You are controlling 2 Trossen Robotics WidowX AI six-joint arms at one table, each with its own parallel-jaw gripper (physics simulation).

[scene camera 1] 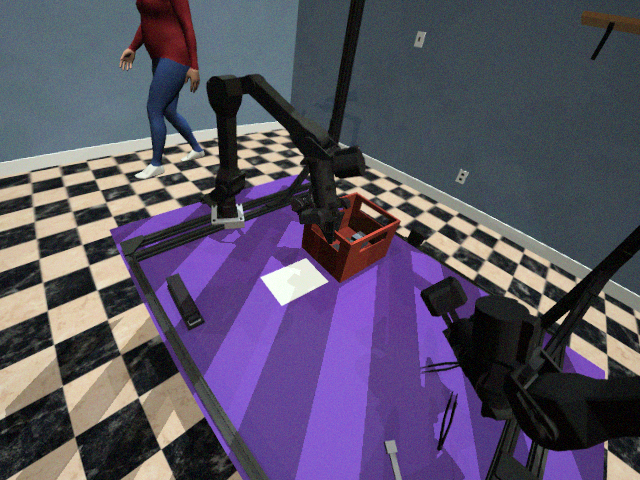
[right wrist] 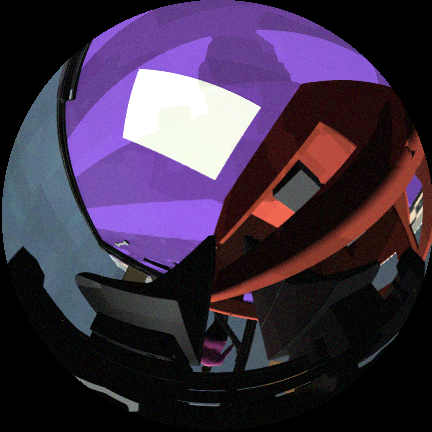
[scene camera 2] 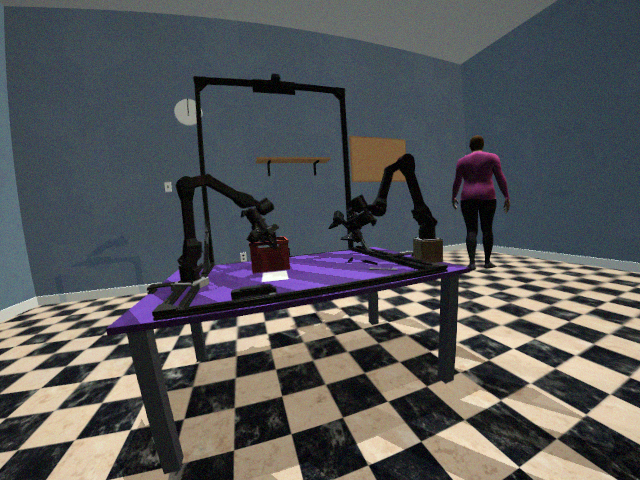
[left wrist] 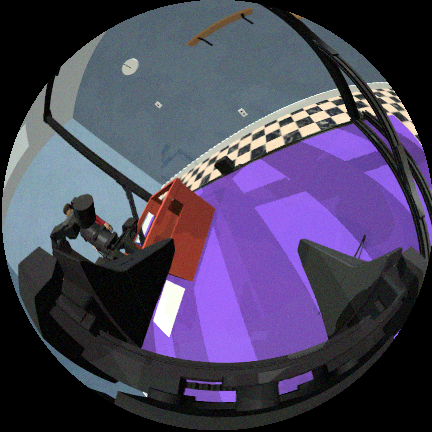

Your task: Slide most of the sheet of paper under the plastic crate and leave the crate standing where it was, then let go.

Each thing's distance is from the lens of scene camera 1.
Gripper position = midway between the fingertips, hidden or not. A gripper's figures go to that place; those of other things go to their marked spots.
my left gripper [scene camera 1: 444, 305]: 0.56 m
my right gripper [scene camera 1: 332, 242]: 0.66 m
red plastic crate [scene camera 1: 350, 259]: 0.66 m
